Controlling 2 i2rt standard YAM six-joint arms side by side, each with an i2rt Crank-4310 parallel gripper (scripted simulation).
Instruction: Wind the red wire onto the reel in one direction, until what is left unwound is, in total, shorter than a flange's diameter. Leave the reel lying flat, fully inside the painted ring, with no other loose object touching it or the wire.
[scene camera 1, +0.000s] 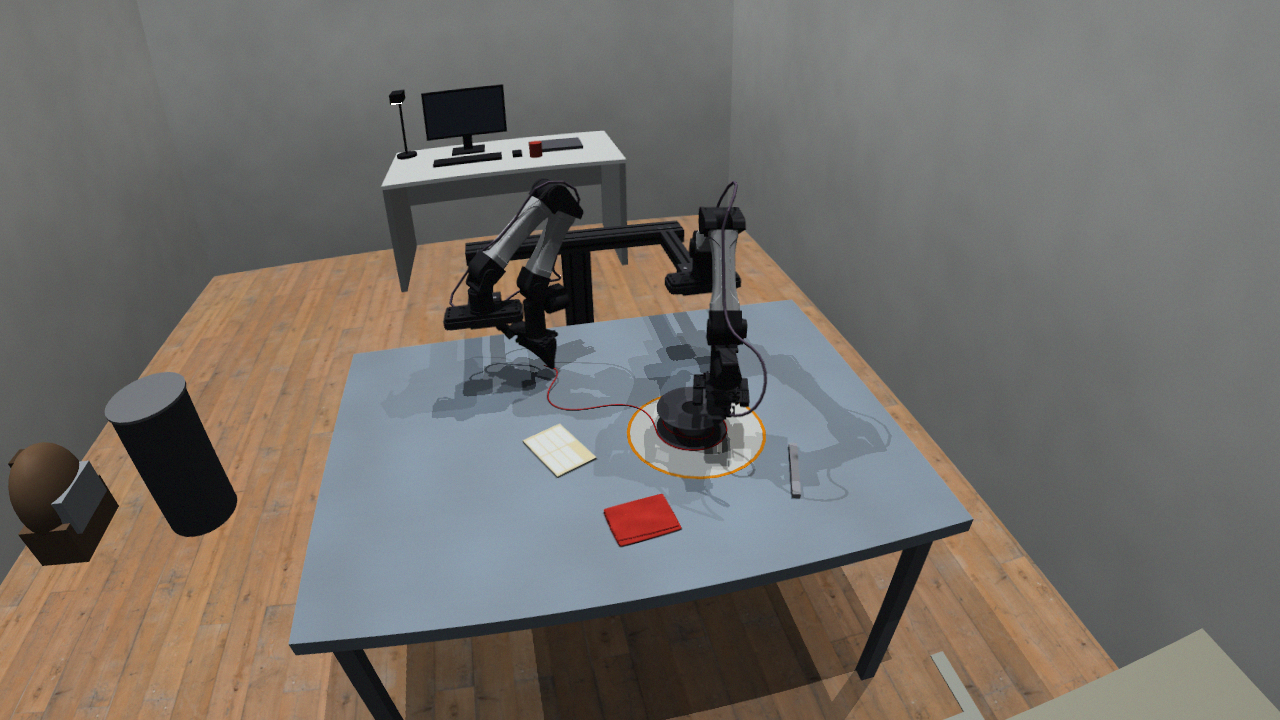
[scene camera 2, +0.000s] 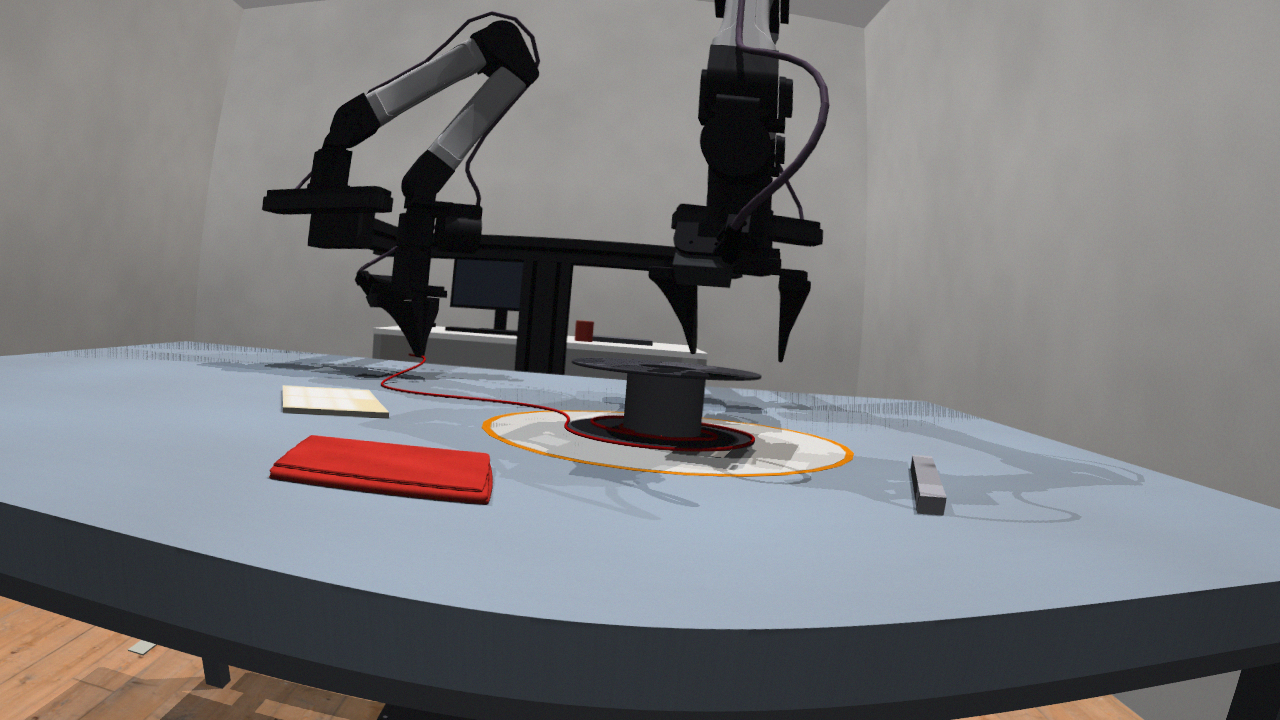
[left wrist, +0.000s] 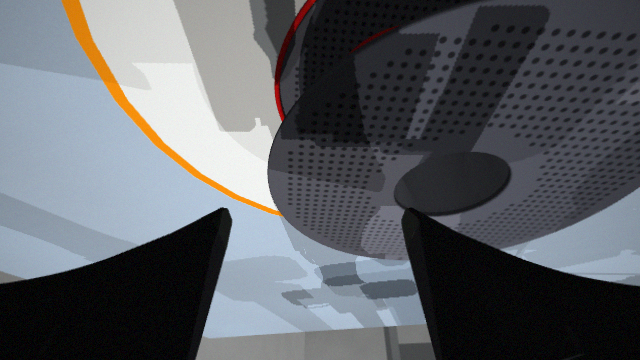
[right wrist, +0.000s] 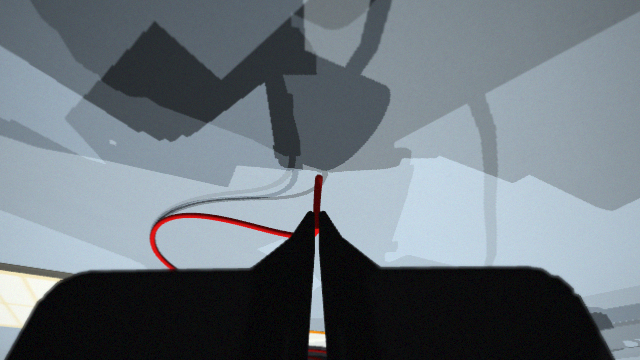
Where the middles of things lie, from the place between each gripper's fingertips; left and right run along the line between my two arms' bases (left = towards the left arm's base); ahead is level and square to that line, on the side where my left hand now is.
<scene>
Right now my left hand (scene camera 2: 736, 358) is 6 cm to the left of the dark reel (scene camera 2: 665, 406), 5 cm above it and 3 cm past it. The rest, counted from my left hand: orange painted ring (scene camera 2: 485, 425) 9 cm below, 5 cm to the right, 1 cm behind; then grey bar (scene camera 2: 930, 497) 21 cm ahead, 12 cm to the left, 8 cm below; then cream gridded tile (scene camera 2: 299, 400) 41 cm to the right, 8 cm below, 4 cm behind.
The cream gridded tile is 32 cm ahead of my right hand (scene camera 2: 419, 357), 5 cm to the right of it and 4 cm below it. The rest, counted from my right hand: orange painted ring: 36 cm ahead, 31 cm to the left, 4 cm below; then grey bar: 58 cm ahead, 48 cm to the left, 3 cm below; then dark reel: 34 cm ahead, 30 cm to the left, 1 cm below.
</scene>
